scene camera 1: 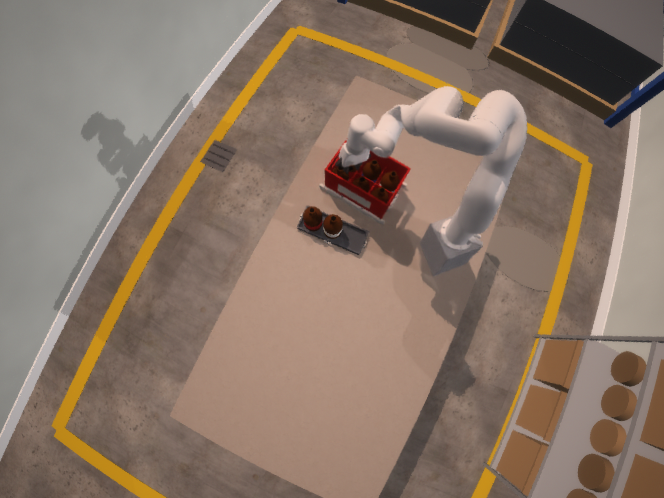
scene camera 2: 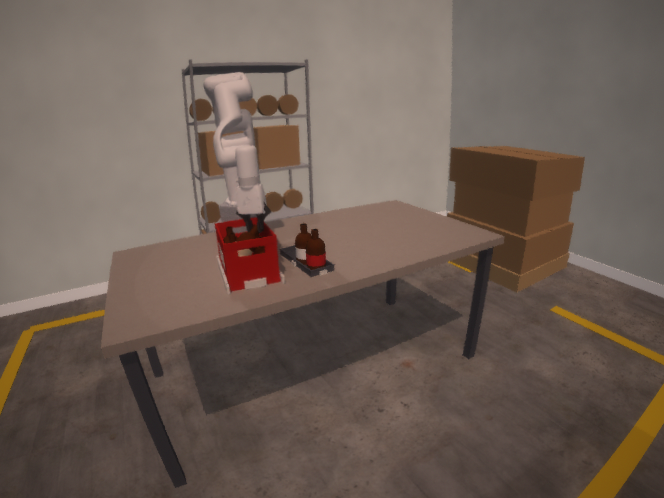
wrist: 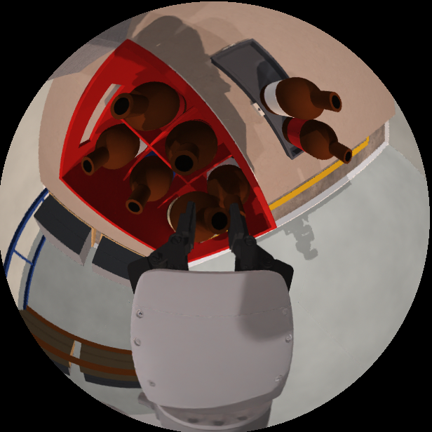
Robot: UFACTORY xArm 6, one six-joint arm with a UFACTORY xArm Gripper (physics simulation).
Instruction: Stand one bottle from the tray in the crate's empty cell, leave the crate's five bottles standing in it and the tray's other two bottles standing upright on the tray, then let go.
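Frame: origin at the arm's base, x ahead, y left, z up, level; centimetres.
Seen in the pictures: gripper, fingertip midpoint: (scene camera 1: 350,168) (scene camera 2: 255,231); arm's base, origin of the base link: (scene camera 1: 456,234).
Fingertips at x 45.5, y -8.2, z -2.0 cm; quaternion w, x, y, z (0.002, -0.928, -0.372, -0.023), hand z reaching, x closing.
Pixels of each thing's middle, then the offset from my fingertips to it. "pt": a spot on its surface instead. Level surfaces: height alone.
- red crate, body centre: (scene camera 2: 245,251) (scene camera 1: 365,178) dx -6.0, dy -2.9, dz -8.7 cm
- white-labelled bottle, body centre: (scene camera 1: 332,224) (scene camera 2: 304,243) dx -1.8, dy +20.3, dz -9.2 cm
- red-labelled bottle, body centre: (scene camera 2: 315,249) (scene camera 1: 312,216) dx +6.6, dy +20.6, dz -9.2 cm
- dark tray, surface spot: (scene camera 1: 351,239) pt dx -10.5, dy +20.7, dz -17.0 cm
- table, its level: dz -17.5 cm
The red crate (scene camera 1: 333,183) (scene camera 2: 249,272) (wrist: 109,69) holds six bottles. My gripper (scene camera 2: 255,227) (wrist: 211,211) reaches down into its far-left corner in scene camera 1 and is shut on a cream-labelled bottle (wrist: 200,215) at the neck. That bottle leans towards the right finger in the wrist view. A neighbouring bottle (wrist: 226,184) has its neck partly hidden behind that finger; whether it touches is unclear. The white-labelled bottle (scene camera 1: 333,225) (scene camera 2: 302,240) (wrist: 300,97) and the red-labelled bottle (scene camera 1: 312,218) (scene camera 2: 315,251) (wrist: 320,140) stand upright on the dark tray (scene camera 1: 351,239) (wrist: 240,57).
The crate stands on the table (scene camera 1: 311,332) (scene camera 2: 375,230), with the tray beside its long side. Four other crate bottles stand close to the fingers' side, including one (wrist: 195,142) in the middle. The crate walls enclose the fingertips. The arm base stands at the table's right in scene camera 1.
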